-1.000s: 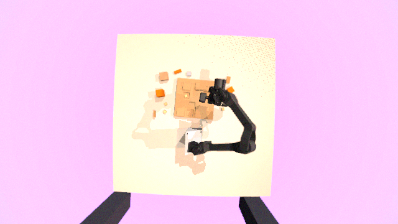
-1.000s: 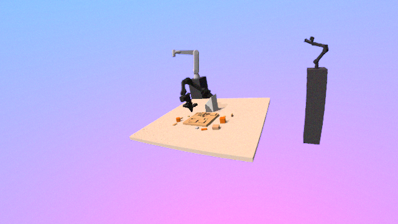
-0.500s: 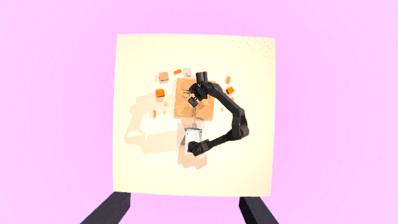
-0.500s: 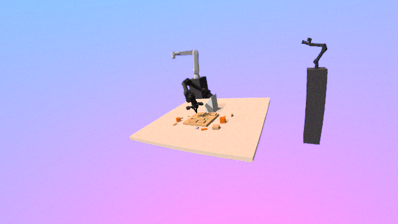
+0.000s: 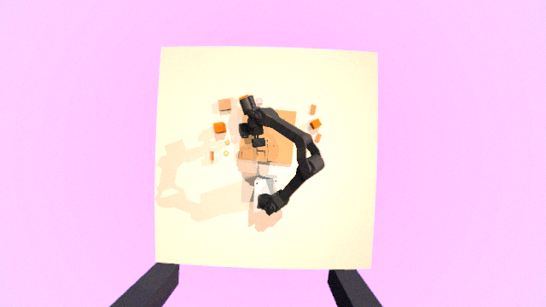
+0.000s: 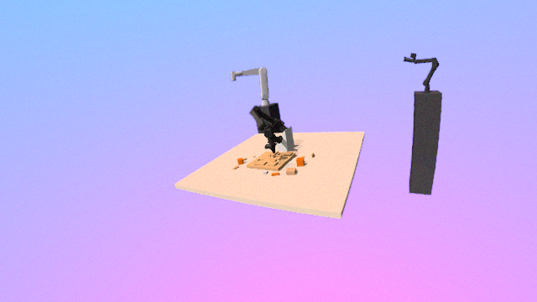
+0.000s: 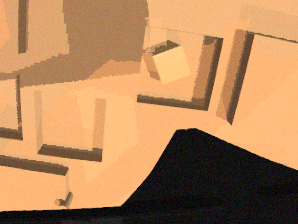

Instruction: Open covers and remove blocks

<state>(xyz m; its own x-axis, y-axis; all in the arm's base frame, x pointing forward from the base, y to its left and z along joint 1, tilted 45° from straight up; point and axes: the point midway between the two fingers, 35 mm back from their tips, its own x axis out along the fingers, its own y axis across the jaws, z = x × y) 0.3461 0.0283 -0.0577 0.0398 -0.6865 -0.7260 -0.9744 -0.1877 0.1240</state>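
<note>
Now: the tan puzzle board 60 mm below my gripper tip, 30 mm to the right of it and 20 mm behind it. From my gripper tip the other things lie so: orange bar (180 mm ahead, 100 mm to the left, 80 mm below); then orange cube (220 mm to the left, 60 mm below).
</note>
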